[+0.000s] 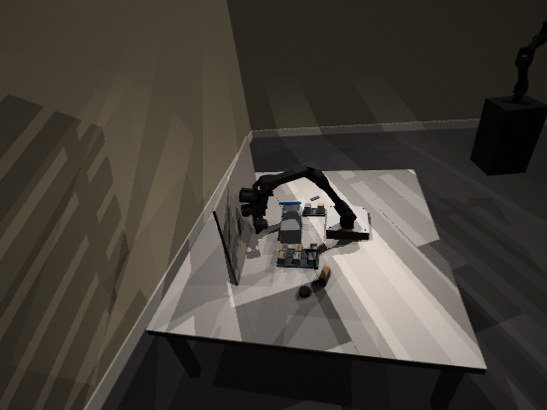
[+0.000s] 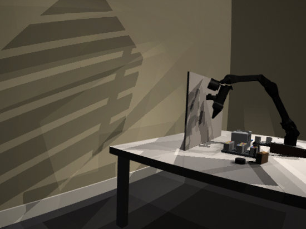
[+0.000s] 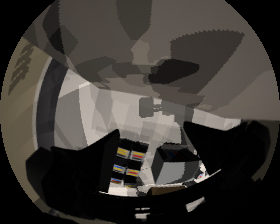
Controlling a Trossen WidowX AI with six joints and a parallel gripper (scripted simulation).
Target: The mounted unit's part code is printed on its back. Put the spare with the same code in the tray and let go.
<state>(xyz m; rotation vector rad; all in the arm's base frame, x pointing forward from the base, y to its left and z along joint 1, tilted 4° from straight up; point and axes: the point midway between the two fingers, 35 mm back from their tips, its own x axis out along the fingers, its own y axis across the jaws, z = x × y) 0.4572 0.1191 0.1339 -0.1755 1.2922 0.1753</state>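
The dark holder lies 30 cm behind my gripper tip, 31 cm to the right of it and 18 cm below it. Also, from my gripper tip: upright grey panel (8 cm ahead, 16 cm to the right, 4 cm above); then grey mounted unit (16 cm behind, 13 cm to the right, 14 cm below); then black puck (22 cm behind, 25 cm to the left, 18 cm below).
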